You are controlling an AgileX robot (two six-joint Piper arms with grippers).
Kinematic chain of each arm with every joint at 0, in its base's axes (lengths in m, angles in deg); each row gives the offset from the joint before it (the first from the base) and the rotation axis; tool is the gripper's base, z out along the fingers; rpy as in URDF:
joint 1: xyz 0 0 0.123 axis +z
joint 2: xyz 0 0 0 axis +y
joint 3: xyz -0.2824 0 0.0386 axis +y
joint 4: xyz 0.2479 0 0.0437 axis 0.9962 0 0.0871
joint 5: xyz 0 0 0 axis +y
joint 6: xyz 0.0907 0 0.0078 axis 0.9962 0 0.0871
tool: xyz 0 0 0 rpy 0 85 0
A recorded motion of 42 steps. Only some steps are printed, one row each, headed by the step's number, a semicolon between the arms.
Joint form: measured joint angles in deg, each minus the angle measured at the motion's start. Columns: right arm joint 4, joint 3, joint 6, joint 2, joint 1, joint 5; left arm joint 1, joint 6, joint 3, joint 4, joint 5, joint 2.
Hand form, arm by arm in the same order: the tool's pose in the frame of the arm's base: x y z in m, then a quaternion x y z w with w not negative. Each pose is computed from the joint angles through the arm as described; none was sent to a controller.
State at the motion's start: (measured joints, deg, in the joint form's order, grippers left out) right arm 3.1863 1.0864 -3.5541 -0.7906 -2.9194 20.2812; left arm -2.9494 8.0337 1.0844 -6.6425 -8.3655 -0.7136
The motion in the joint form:
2: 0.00 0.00 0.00 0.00 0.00 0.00; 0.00 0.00 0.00 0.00 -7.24 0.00
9: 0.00 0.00 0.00 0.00 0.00 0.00; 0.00 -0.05 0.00 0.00 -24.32 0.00
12: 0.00 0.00 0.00 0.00 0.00 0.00; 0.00 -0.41 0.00 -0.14 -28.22 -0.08
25: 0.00 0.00 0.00 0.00 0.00 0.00; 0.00 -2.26 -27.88 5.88 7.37 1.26
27: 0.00 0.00 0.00 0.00 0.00 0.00; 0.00 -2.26 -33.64 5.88 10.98 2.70
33: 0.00 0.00 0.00 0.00 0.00 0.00; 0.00 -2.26 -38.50 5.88 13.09 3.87
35: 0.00 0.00 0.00 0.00 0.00 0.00; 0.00 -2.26 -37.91 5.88 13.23 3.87
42: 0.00 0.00 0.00 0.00 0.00 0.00; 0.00 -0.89 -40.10 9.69 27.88 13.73
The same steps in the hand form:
2: 0.0529 -0.0009 0.1756 0.01053 0.79617 -0.01072 0.60488; 0.0509 0.0002 0.2314 0.01015 0.57259 -0.00050 0.81978
9: 0.0529 -0.0009 0.1756 0.01053 0.79617 -0.01072 0.60488; 0.0381 0.0037 0.2549 -0.00724 0.44571 0.00951 0.89510
12: 0.0529 -0.0009 0.1756 0.01053 0.79617 -0.01072 0.60488; 0.0340 0.0047 0.2597 -0.01356 0.41464 0.00838 0.90984
25: 0.0529 -0.0009 0.1756 0.01053 0.79617 -0.01072 0.60488; -0.0019 0.0001 0.3616 0.03342 0.48178 0.01581 0.87551
27: 0.0529 -0.0009 0.1756 0.01053 0.79617 -0.01072 0.60488; -0.0132 0.0006 0.3845 0.03342 0.47633 0.01567 0.87849
33: 0.0529 -0.0009 0.1756 0.01053 0.79617 -0.01072 0.60488; -0.0245 0.0012 0.4043 0.03280 0.46419 0.01569 0.88499
35: 0.0529 -0.0009 0.1756 0.01053 0.79617 -0.01072 0.60488; -0.0220 0.0010 0.4014 0.03320 0.46980 0.01563 0.88201
42: 0.0529 -0.0009 0.1756 0.01053 0.79617 -0.01072 0.60488; 0.0265 0.0003 0.3902 0.06460 0.62934 0.05333 0.77260

